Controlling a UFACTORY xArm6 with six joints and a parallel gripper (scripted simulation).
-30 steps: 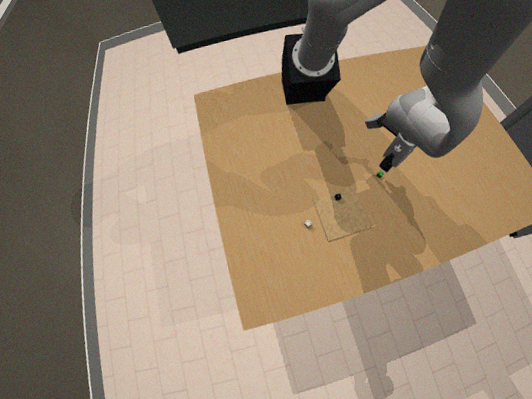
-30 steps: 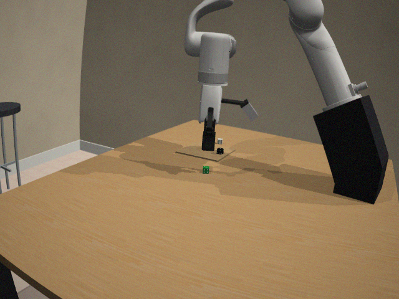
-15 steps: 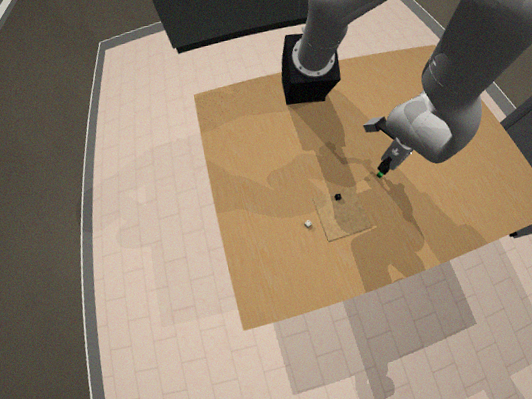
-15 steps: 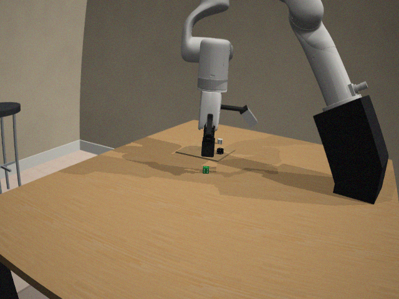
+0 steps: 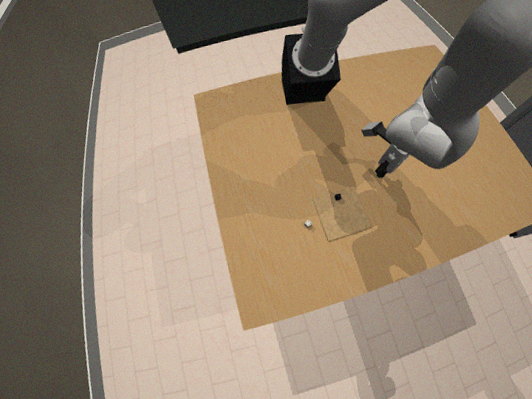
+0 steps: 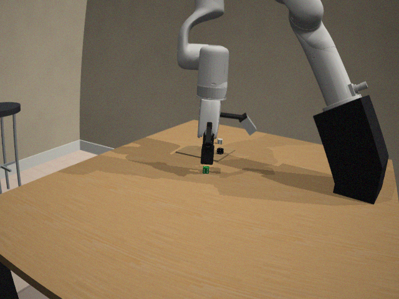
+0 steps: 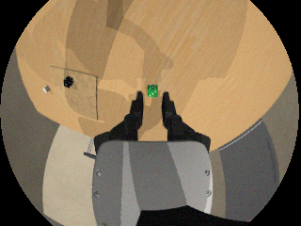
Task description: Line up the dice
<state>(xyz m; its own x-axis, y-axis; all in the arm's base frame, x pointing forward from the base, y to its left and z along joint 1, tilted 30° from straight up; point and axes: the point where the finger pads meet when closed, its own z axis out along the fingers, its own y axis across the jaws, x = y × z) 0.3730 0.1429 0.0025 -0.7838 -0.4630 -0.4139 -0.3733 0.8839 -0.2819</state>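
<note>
Now: the green die 4 cm below my hand. The rest, counted from my hand: white die 9 cm ahead, 28 cm to the right, 4 cm below; thin tan mat 9 cm ahead, 17 cm to the right, 5 cm below; black die 4 cm ahead, 16 cm to the right, 4 cm below.
</note>
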